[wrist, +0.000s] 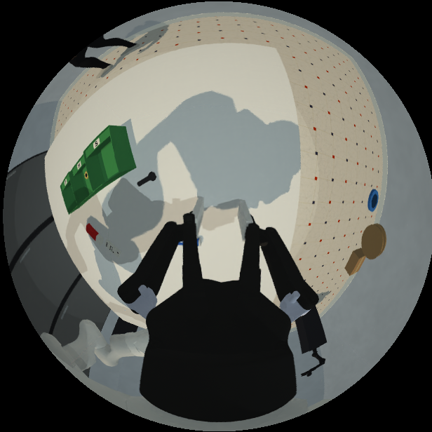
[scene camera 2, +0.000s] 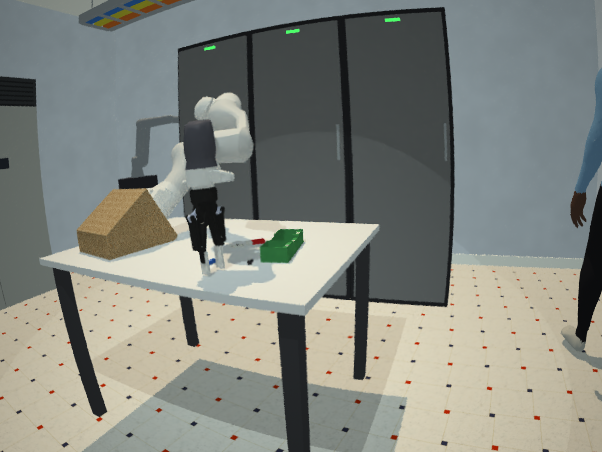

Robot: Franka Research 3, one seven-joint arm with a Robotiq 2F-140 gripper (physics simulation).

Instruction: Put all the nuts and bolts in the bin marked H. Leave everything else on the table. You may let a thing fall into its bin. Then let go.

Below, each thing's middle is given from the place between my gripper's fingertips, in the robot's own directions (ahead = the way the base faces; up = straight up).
Right now my hand is 100 mm short of the green three-part bin point(scene camera 2: 281, 248), 260 mm to the right of it and 20 mm below it.
